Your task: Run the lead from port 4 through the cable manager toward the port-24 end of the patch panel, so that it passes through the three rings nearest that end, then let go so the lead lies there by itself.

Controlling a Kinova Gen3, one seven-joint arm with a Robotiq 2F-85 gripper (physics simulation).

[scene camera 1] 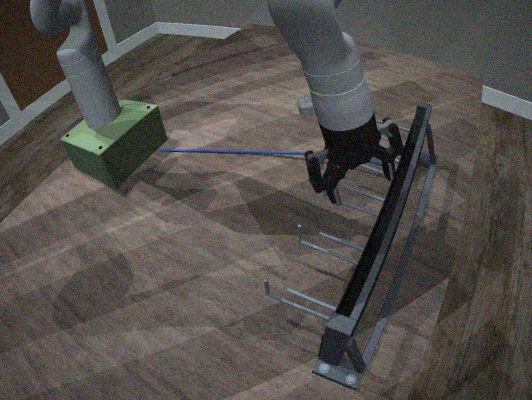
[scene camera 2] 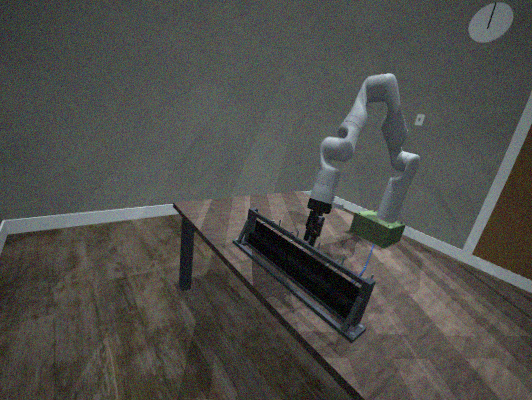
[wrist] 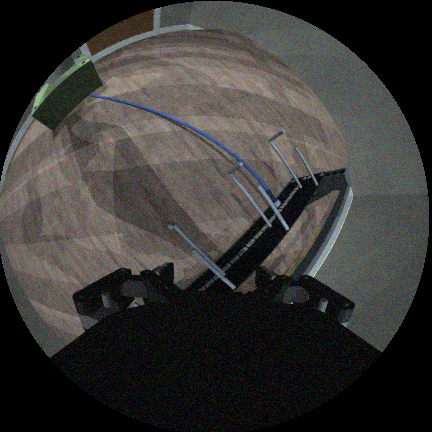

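Note:
The blue lead (scene camera 1: 225,151) (scene camera 2: 367,260) (wrist: 200,131) runs from beside the green box to the patch panel (scene camera 1: 378,225) (scene camera 2: 300,270) (wrist: 260,254), meeting it towards the far end in scene camera 1. Port numbers are unreadable. Open wire rings stick out of the panel: an end ring (scene camera 1: 295,304), the ring beside it (scene camera 1: 327,252), and a middle ring (scene camera 1: 365,193) (wrist: 182,237). The lead passes close to another ring (wrist: 251,200); whether through it is unclear. My gripper (scene camera 1: 363,187) (scene camera 2: 310,242) (wrist: 214,274) is open and empty, pointing down by the middle ring, apart from the lead.
The green box (scene camera 1: 135,145) (scene camera 2: 377,228) (wrist: 70,95) stands under the arm's base. The panel's foot (scene camera 1: 337,375) (scene camera 2: 355,332) lies near the table's edge (scene camera 2: 280,320). Another ring (wrist: 285,163) stands at the panel's far end.

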